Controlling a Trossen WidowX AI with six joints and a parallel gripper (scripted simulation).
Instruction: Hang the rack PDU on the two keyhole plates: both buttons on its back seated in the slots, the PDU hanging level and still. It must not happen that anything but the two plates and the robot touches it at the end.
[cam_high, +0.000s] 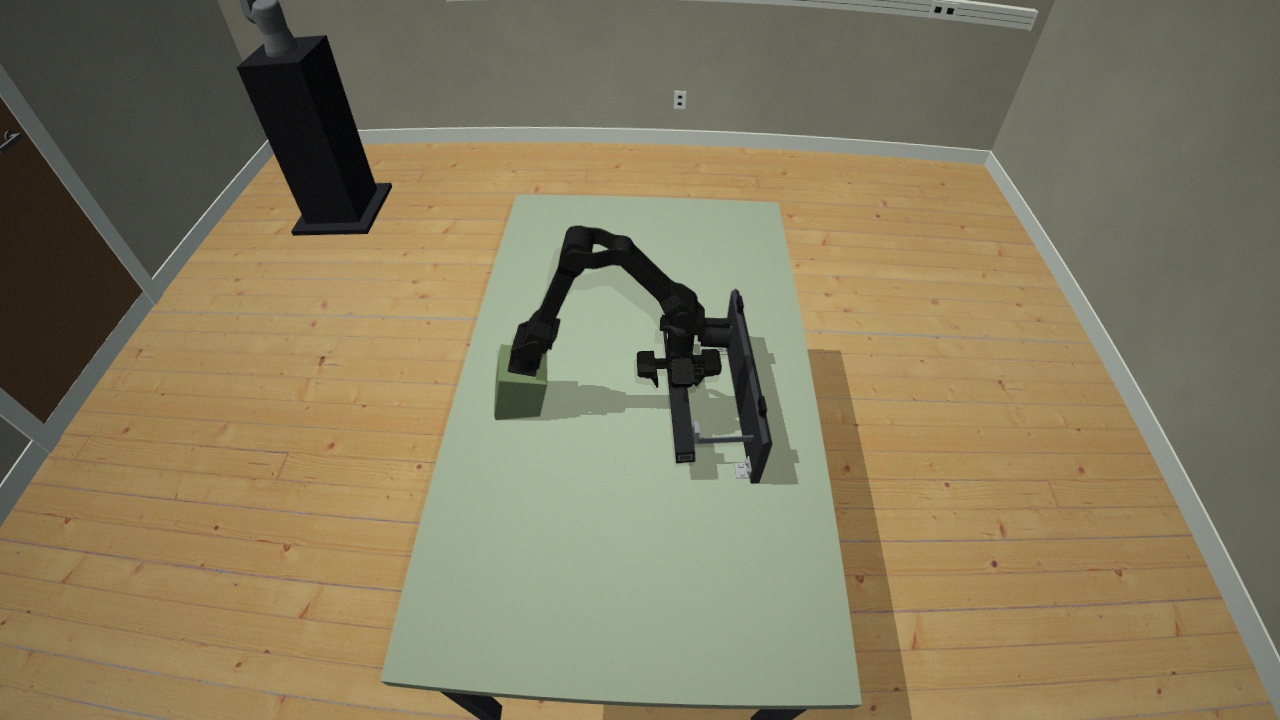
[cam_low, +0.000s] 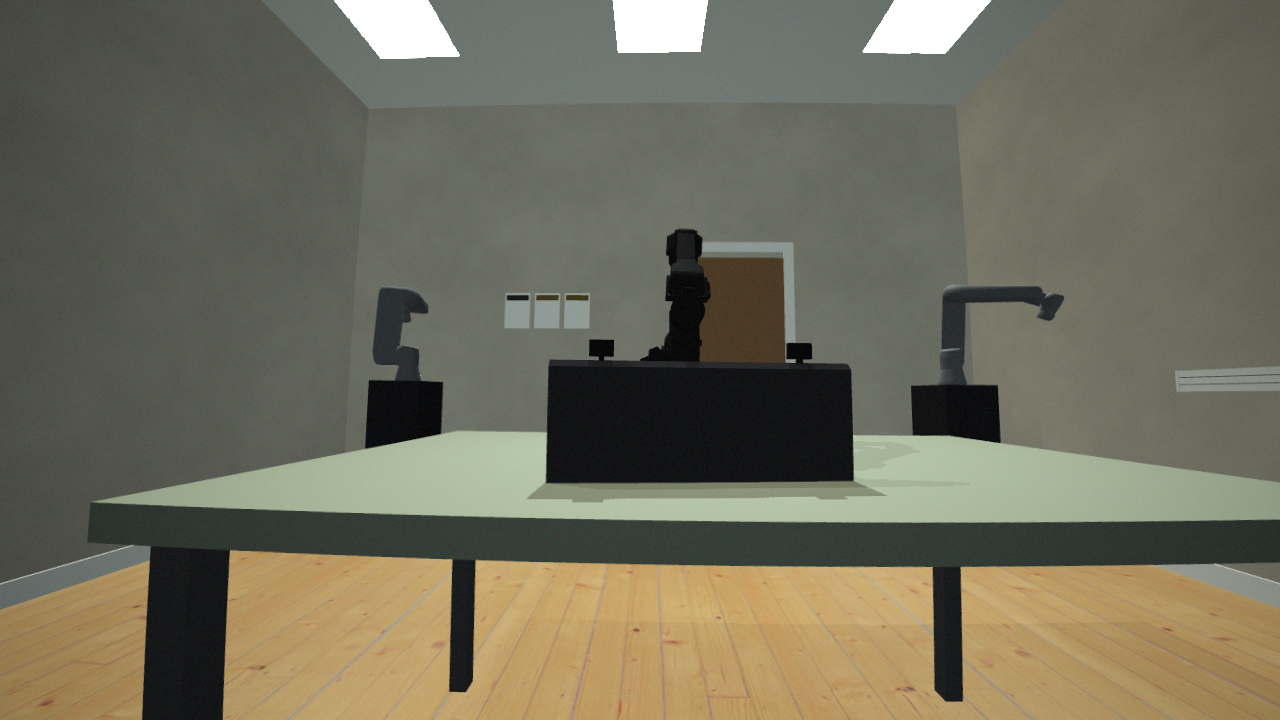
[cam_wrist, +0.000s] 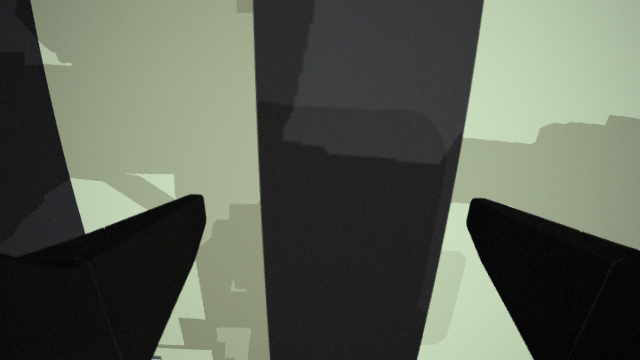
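Now: the rack PDU 20 mm to the right of my hand, 10 mm below it and 10 mm ahead of it. Also, from my hand: black panel 160 mm ahead, 30 mm below, 10 mm to the left.
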